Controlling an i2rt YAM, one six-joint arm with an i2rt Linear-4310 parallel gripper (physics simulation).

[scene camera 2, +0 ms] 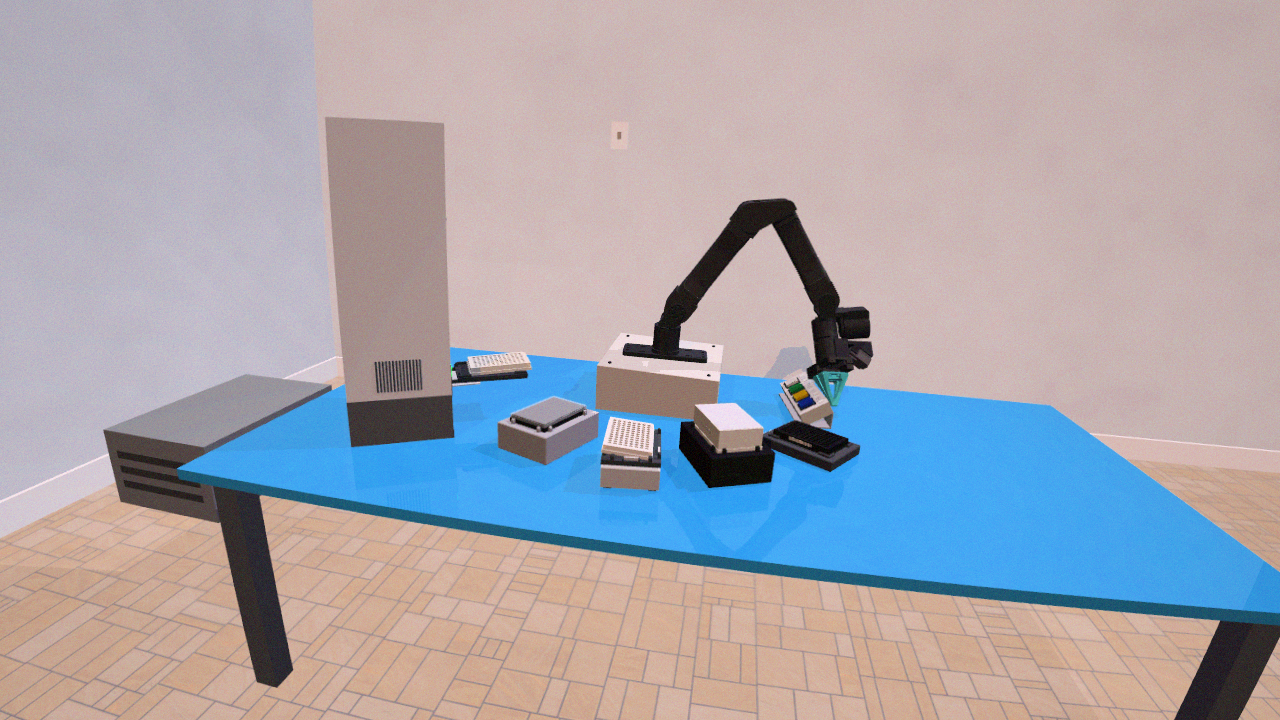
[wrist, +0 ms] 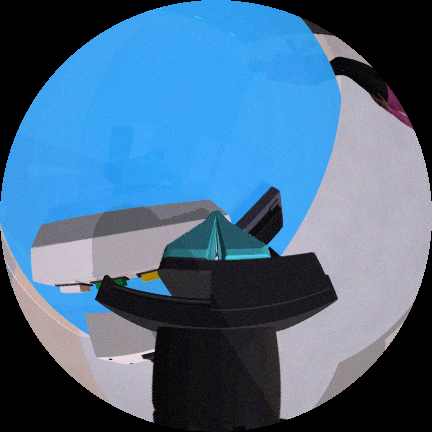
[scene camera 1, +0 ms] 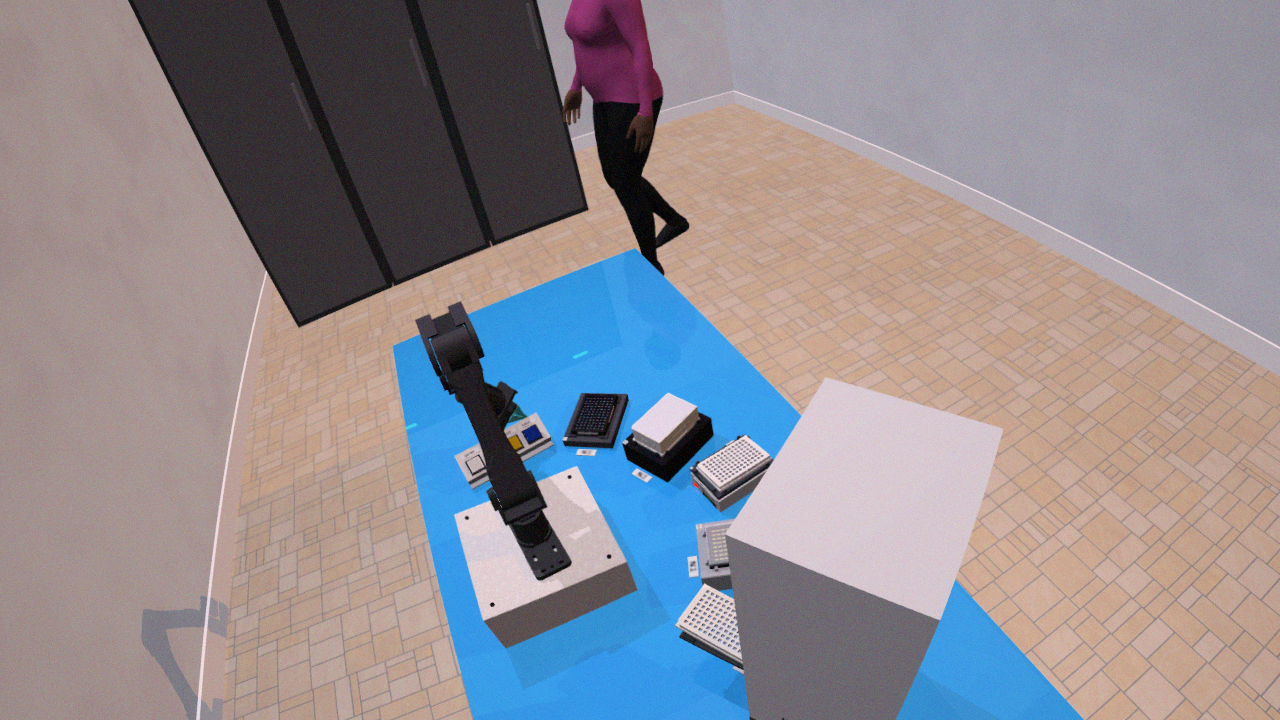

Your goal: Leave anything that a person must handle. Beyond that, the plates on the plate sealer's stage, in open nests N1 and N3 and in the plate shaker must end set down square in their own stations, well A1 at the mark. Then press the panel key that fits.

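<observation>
My gripper is shut and empty, its teal tips close by the blue-key end of the key panel; contact cannot be told. In the wrist view the fingers hide the blue key. A dark plate lies on a low dark station. A tall white plate or stack sits on a black station. White plates sit on a light station and at the far side. A grey station bears a plate. Station names are unreadable.
A tall grey cabinet stands on the blue table and partly hides stations in the first scene view. The arm's pale base block stands beside the panel. A person is beyond the table's far end.
</observation>
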